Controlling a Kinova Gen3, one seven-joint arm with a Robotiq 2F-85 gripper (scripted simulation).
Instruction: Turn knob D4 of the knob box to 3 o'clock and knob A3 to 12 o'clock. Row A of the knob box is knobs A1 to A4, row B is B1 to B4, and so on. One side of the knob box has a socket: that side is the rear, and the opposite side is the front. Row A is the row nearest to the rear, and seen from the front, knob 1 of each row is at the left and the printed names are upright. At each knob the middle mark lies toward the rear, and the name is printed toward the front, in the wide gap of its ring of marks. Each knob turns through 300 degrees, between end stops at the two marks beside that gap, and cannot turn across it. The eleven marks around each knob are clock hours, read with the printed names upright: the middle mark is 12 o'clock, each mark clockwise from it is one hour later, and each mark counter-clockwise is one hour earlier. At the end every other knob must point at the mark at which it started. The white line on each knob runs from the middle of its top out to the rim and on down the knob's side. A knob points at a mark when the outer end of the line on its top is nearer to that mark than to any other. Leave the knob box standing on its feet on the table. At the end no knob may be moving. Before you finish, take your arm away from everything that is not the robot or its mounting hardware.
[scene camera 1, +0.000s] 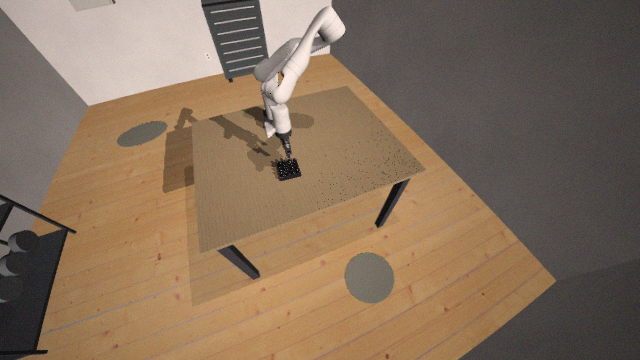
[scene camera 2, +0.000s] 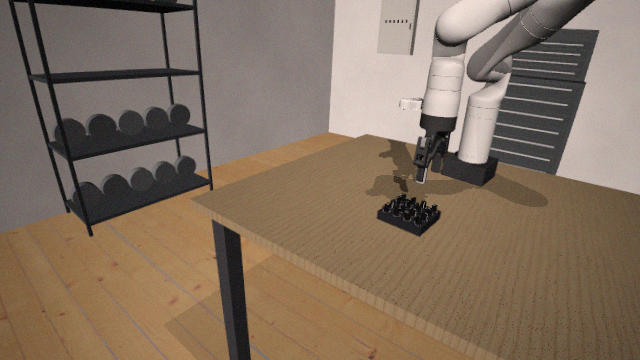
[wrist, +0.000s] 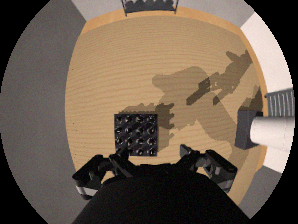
Labels:
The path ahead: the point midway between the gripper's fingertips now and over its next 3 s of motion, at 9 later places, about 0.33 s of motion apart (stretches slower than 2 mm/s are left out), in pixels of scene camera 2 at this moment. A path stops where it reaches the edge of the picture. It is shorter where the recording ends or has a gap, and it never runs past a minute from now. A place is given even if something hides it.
The gripper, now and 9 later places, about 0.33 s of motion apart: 427, 177; 428, 177; 428, 177; 427, 181; 427, 182; 427, 185; 427, 189; 426, 193; 425, 197; 424, 198

